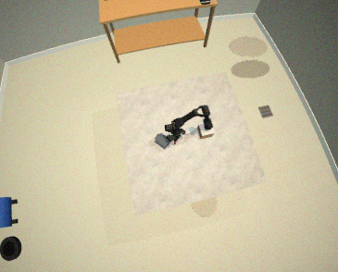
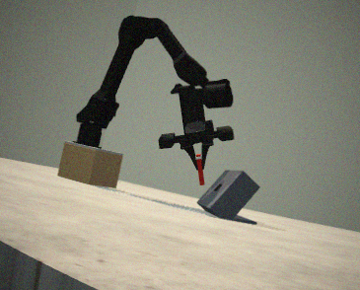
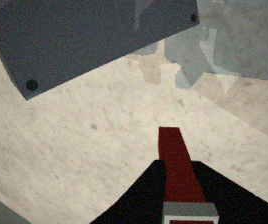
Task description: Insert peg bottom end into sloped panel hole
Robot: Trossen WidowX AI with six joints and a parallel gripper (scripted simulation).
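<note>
Right now the grey panel block is 110 mm ahead of my gripper tip, 50 mm to the right of it and 50 mm below it. Also, from my gripper tip: peg 10 mm to the right, 10 mm above.
</note>
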